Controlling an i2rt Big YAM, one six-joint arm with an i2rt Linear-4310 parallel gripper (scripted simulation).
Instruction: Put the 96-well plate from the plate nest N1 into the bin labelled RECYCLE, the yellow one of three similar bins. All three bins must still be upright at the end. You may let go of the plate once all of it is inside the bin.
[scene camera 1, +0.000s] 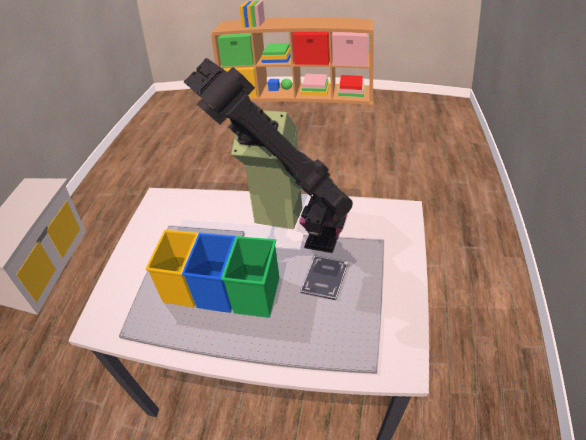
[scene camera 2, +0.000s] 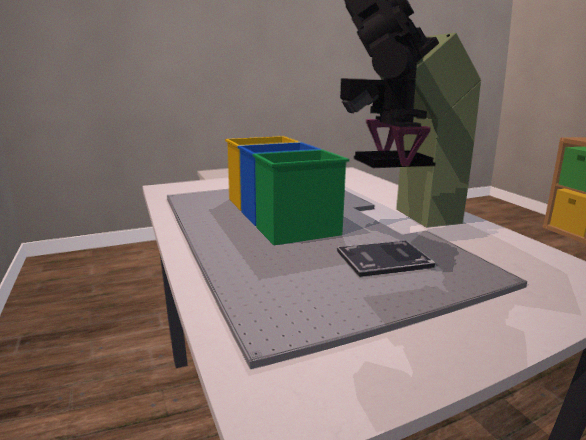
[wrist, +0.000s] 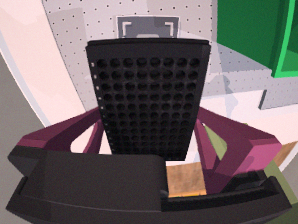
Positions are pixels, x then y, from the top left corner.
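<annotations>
You've got the gripper (scene camera 2: 393, 161) at 78 cm from the lens, and a black 96-well plate (scene camera 2: 376, 159) at 72 cm from the lens. There's a green bin (scene camera 2: 295, 201), 87 cm from the lens, a blue bin (scene camera 2: 247, 163), 101 cm from the lens, and a yellow bin (scene camera 2: 233, 148), 113 cm from the lens. The black 96-well plate is nearer to the lens than the yellow bin. As for the yellow bin and the green bin, their marked spots are 33 cm apart.
</annotations>
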